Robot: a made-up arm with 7 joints.
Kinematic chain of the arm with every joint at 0, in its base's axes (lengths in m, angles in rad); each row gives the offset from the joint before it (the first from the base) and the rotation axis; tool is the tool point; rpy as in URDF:
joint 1: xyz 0 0 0.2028 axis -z
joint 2: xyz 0 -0.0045 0.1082 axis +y
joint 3: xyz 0 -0.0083 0.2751 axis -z
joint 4: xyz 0 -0.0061 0.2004 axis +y
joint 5: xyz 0 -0.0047 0.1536 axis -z
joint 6: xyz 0 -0.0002 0.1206 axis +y
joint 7: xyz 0 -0.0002 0.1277 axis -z
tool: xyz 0 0 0 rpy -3.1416 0 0
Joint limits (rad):
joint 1: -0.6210..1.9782
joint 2: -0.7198..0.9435
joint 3: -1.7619..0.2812
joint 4: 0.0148..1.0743
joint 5: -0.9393..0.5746
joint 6: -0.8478..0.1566
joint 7: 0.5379..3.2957
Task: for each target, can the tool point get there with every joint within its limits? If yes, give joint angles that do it. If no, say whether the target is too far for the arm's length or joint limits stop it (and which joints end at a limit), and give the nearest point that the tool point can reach.
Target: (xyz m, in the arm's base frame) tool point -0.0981 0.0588 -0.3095
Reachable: no: joint limits stop it (at a limit: joint 1, joint 2, joint 4, joint 6) | nearest point -0.3686 -0.6395 0.4048 | short by 1.035 m
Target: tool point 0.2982 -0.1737 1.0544
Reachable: yes | joints 1.1979 0.1933 -1.1855 0.7536 -0.6468 -0.2229 1.7685
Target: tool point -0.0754 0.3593 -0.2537
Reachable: no: joint limits stop it (at a limit: joint 1, joint 2, joint 4, joint 6) | nearest point 0.4663 0.5579 0.4453 | short by 0.906 m
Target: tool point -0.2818 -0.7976 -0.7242
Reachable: no: too far | nearest point -0.2457 -0.6955 0.3989 | short by 1.128 m
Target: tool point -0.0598 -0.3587 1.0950
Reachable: yes | joints 1.6863 0.3621 -0.1912 0.3108 -0.0937 -0.5026 2.4145
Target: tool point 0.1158 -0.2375 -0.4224
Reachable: no: joint limits stop it (at a limit: joint 2, joint 4, joint 6) | nearest point 0.3232 -0.6629 0.3990 | short by 0.948 m
